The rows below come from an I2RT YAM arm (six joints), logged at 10 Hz.
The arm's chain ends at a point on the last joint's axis. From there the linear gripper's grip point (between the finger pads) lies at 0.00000 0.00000 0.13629 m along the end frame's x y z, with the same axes.
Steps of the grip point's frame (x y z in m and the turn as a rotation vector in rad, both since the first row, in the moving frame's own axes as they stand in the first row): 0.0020 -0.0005 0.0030 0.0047 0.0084 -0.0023; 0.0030 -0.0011 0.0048 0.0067 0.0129 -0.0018; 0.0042 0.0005 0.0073 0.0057 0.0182 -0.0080; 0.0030 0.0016 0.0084 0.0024 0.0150 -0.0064; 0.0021 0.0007 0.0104 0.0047 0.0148 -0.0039; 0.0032 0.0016 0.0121 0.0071 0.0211 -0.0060; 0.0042 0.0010 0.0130 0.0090 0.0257 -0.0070; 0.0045 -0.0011 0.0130 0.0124 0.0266 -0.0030; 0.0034 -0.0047 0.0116 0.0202 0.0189 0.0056; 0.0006 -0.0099 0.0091 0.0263 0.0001 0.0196; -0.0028 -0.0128 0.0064 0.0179 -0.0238 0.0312; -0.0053 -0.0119 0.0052 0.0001 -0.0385 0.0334
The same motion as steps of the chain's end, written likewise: 0.0009 0.0001 0.0030 0.0047 0.0084 -0.0023; 0.0012 -0.0002 0.0048 0.0067 0.0129 -0.0018; 0.0017 0.0013 0.0073 0.0057 0.0182 -0.0080; 0.0010 0.0019 0.0084 0.0024 0.0150 -0.0064; 0.0001 0.0013 0.0104 0.0047 0.0148 -0.0039; 0.0003 0.0026 0.0121 0.0071 0.0211 -0.0060; 0.0007 0.0022 0.0131 0.0090 0.0257 -0.0070; 0.0009 0.0006 0.0131 0.0124 0.0266 -0.0030; 0.0008 -0.0020 0.0117 0.0202 0.0189 0.0056; 0.0006 -0.0063 0.0091 0.0263 0.0001 0.0196; 0.0004 -0.0103 0.0065 0.0179 -0.0238 0.0312; -0.0001 -0.0118 0.0053 0.0001 -0.0385 0.0334
